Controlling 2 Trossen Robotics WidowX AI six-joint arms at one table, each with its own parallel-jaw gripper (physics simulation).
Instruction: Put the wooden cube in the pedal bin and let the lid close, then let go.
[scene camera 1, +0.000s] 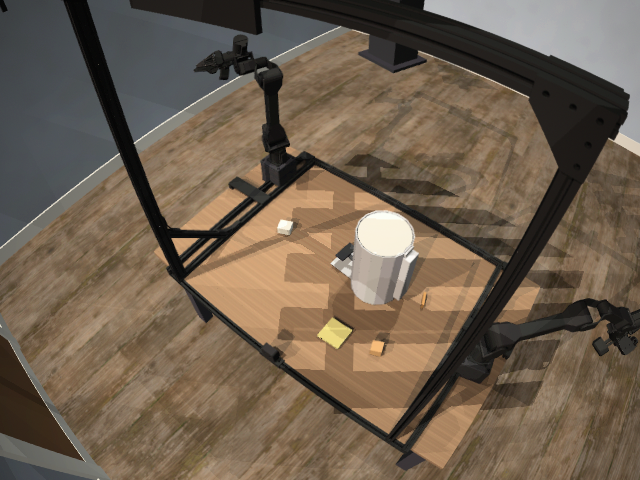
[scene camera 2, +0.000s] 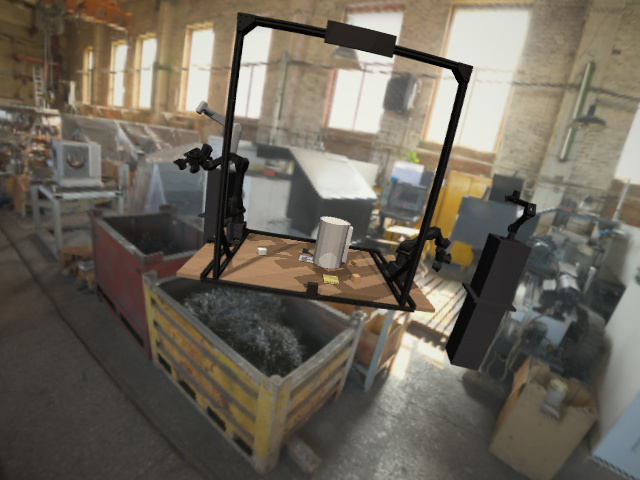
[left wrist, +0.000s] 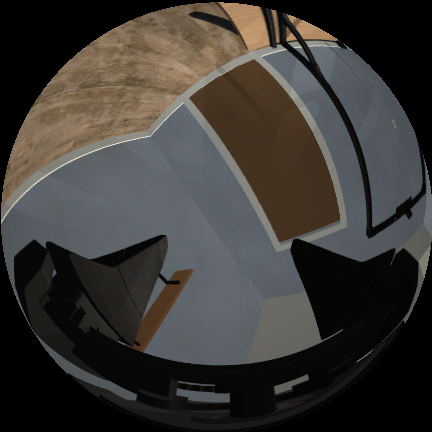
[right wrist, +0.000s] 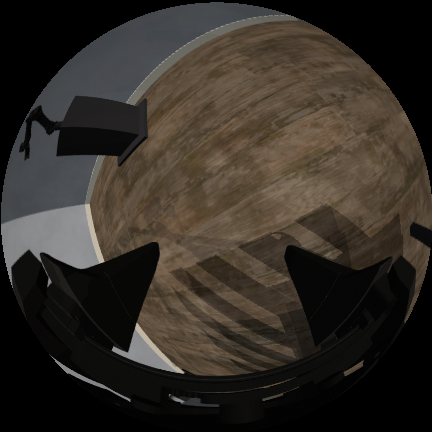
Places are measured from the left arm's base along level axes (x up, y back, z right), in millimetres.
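Pixels of known places: left gripper, between the fingertips: (scene camera 1: 194, 68) (scene camera 2: 178, 158) (left wrist: 232, 244); right gripper, between the fingertips: (scene camera 1: 613, 342) (right wrist: 224, 251); left arm's base, origin of its link: (scene camera 1: 278, 159) (scene camera 2: 237, 222); right arm's base, origin of its link: (scene camera 1: 479, 354) (scene camera 2: 401, 264).
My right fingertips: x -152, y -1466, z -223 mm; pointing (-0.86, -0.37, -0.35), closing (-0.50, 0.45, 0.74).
Note:
For each thing: its top centre in the pictures, then the offset to it from my right fingertips. "*": a spot on its surface instead. Level surfaces: height alone.
- small orange-brown wooden cube, centre of its top: (scene camera 1: 377, 346) (scene camera 2: 356, 275) dx +82, dy +742, dz +576 mm
- tall white pedal bin, centre of its top: (scene camera 1: 385, 233) (scene camera 2: 335, 220) dx +304, dy +886, dz +380 mm
- yellow pad, centre of its top: (scene camera 1: 334, 332) (scene camera 2: 330, 278) dx +58, dy +874, dz +609 mm
- white block, centre of its top: (scene camera 1: 285, 224) (scene camera 2: 262, 248) dx +76, dy +1264, dz +404 mm
- thin orange piece, centre of its top: (scene camera 1: 424, 298) dx +72, dy +722, dz +344 mm
- black frame, a spot on its surface: (scene camera 1: 116, 121) * dx +715, dy +1390, dz +795 mm
- table, height of its surface: dx +48 mm
The small orange-brown wooden cube (scene camera 1: 377, 347) (scene camera 2: 355, 277) lies on the table beside the yellow pad. The tall white pedal bin (scene camera 1: 377, 273) (scene camera 2: 330, 243) stands upright near the table's middle with its lid (scene camera 1: 385, 234) down. Its dark pedal (scene camera 1: 344, 252) sticks out at the left of the bin in scene camera 1. The inside of the bin is hidden. My left gripper (scene camera 1: 196, 68) (scene camera 2: 178, 164) (left wrist: 232, 244) is open and empty, raised beyond the table's left side. My right gripper (scene camera 2: 438, 266) (right wrist: 224, 251) is open and empty, out beyond the table's right side. Both are far from the cube.
A yellow pad (scene camera 1: 334, 333) (scene camera 2: 330, 279) lies near the front edge. A white block (scene camera 1: 284, 227) (scene camera 2: 261, 251) lies at the left. A thin orange piece (scene camera 1: 423, 299) lies right of the bin. A black frame (scene camera 1: 116, 121) (scene camera 2: 232, 98) rises around the table (scene camera 1: 248, 273) (scene camera 2: 206, 260).

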